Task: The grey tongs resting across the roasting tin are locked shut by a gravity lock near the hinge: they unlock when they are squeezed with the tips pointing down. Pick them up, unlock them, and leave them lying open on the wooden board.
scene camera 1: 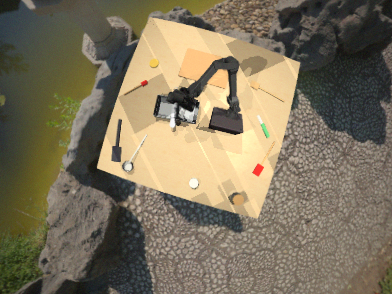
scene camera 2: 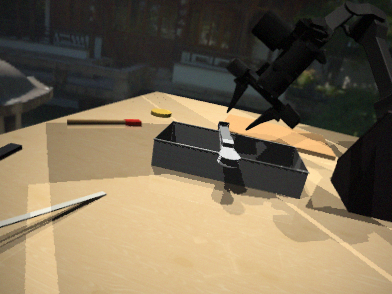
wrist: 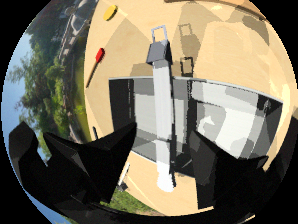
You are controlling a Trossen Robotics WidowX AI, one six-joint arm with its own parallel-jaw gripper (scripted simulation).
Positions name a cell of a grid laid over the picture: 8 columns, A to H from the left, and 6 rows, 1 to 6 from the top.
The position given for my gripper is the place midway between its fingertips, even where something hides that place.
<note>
In view: my gripper (scene camera 2: E3), a wooden board (scene camera 2: G3) and a roasting tin (scene camera 2: F4).
My gripper also shows in the wrist view (wrist: E4). The wooden board is seen too in scene camera 1 (scene camera 1: D2). The roasting tin also shows in the wrist view (wrist: G4).
</note>
